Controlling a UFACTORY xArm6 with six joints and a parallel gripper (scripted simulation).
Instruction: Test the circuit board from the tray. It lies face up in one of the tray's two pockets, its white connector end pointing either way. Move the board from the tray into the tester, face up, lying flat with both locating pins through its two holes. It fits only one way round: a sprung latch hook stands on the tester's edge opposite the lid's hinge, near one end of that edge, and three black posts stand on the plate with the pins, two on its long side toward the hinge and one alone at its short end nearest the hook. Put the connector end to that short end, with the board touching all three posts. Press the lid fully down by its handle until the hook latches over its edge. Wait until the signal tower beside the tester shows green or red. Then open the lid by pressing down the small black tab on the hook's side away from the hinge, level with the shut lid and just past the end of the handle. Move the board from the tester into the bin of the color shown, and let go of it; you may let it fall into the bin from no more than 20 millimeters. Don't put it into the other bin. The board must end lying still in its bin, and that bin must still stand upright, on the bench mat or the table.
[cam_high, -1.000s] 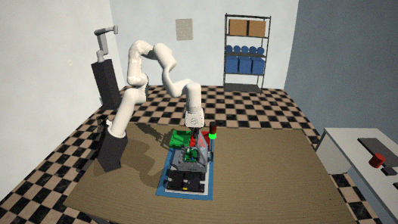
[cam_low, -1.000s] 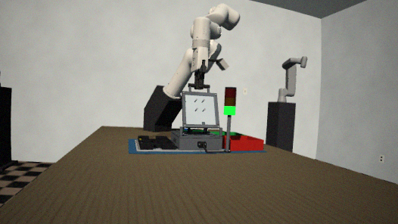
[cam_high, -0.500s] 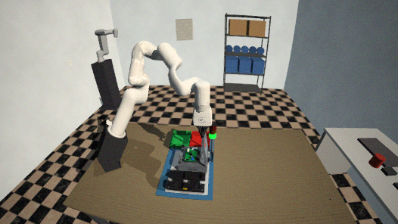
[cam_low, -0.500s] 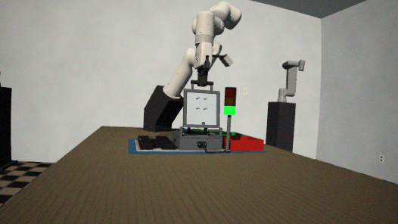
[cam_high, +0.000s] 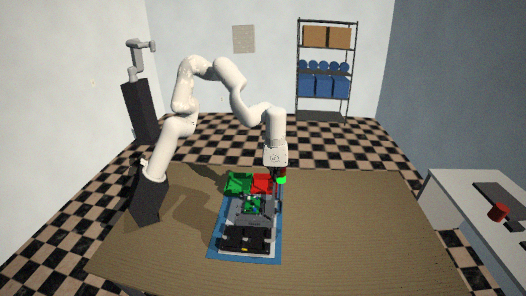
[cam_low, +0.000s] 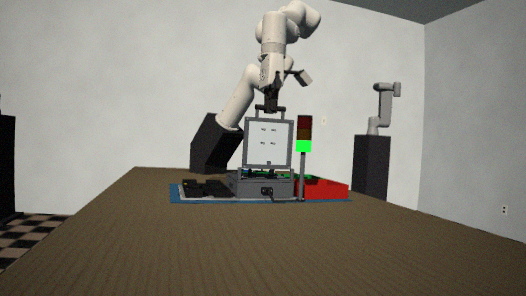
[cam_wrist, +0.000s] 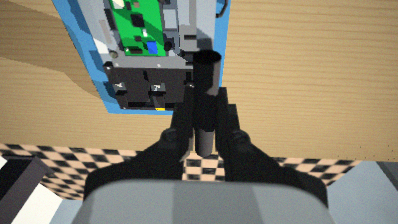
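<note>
My gripper is now 20 cm above the green circuit board and 11 cm past it. Also, from my hand: tester plate (21 cm below, 10 cm behind); black latch hook (19 cm below, 17 cm behind, 6 cm to the left); tester lid (9 cm below).
</note>
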